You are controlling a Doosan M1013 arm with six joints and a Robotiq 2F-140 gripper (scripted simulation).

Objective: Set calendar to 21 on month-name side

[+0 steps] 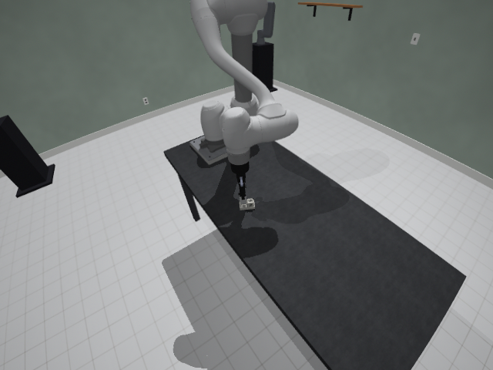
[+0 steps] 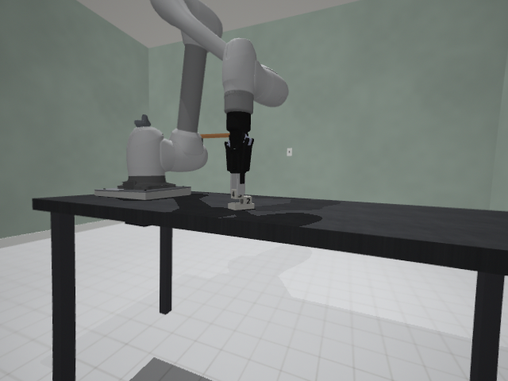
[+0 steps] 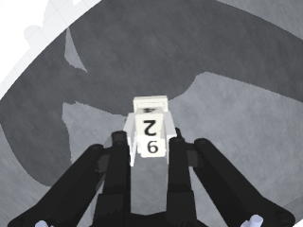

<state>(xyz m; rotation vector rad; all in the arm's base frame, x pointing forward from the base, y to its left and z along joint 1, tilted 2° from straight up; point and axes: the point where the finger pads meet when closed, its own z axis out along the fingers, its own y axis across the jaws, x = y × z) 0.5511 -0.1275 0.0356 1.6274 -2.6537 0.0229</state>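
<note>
My hand is 10 mm short of the cube, 30 mm to the right of it and 50 mm above it. From my hand the other things lie so: white tray: 10 mm ahead, 20 mm to the left, 70 mm below.
</note>
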